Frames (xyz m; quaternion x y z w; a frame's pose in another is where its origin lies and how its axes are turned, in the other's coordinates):
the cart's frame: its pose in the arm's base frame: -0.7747 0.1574 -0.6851 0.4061 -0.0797 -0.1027 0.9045
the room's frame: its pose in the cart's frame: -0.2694 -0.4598 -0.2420 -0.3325 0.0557 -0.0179 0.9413
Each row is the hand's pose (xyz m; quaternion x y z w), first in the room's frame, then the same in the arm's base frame.
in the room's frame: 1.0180 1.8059 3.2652 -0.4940 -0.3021 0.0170 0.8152
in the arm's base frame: 0.4173 1.0110 2.2609 -0.4513 -0.2289 -0.0968 0.8571
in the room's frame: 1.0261 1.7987 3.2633 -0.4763 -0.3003 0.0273 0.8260
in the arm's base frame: 0.4234 1.0026 2.2574 -0.4324 -0.2300 -0.0881 0.8674
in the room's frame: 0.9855 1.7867 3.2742 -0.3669 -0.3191 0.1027 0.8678
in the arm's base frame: 0.3813 0.9985 2.2682 -0.3215 -0.2673 -0.0219 0.9081
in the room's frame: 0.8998 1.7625 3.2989 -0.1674 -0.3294 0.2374 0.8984
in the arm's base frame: 0.2926 0.9904 2.2930 -0.1204 -0.3122 0.1035 0.9366
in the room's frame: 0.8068 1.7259 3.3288 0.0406 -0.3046 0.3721 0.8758
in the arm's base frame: 0.1940 0.9712 2.3211 0.0885 -0.3243 0.2381 0.9112
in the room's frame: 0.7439 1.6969 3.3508 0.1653 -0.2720 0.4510 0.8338
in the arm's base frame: 0.1264 0.9539 2.3412 0.2132 -0.3143 0.3218 0.8673
